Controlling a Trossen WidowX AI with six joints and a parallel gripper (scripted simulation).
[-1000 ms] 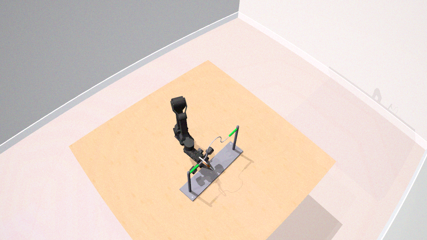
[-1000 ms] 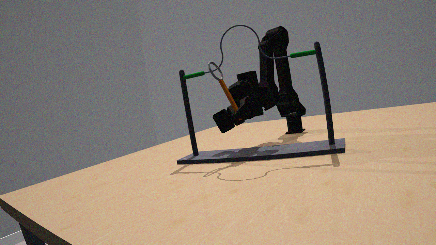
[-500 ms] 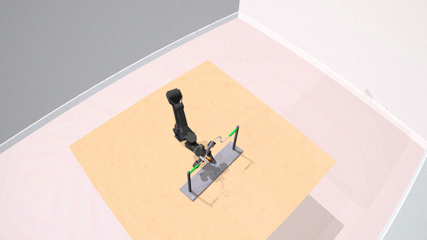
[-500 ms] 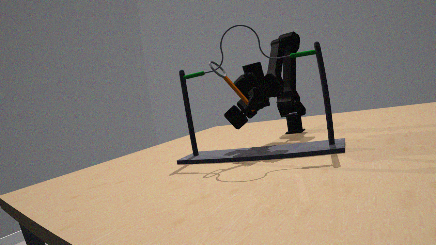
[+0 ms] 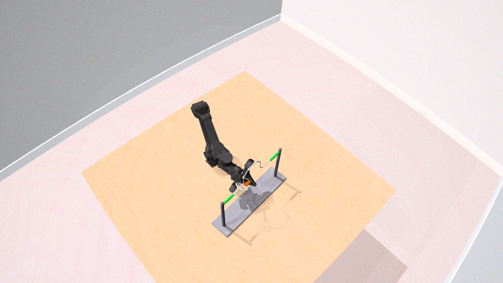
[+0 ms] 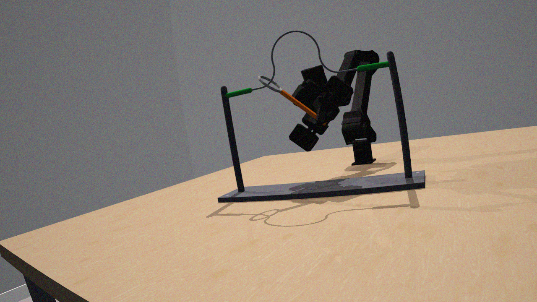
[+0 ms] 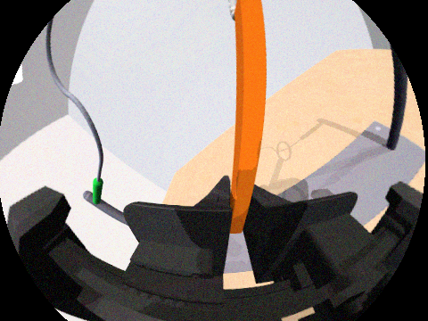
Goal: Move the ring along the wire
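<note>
Now: the ring with orange handle 70 mm to the right of my gripper tip, 70 mm above it and 10 mm behind it.
</note>
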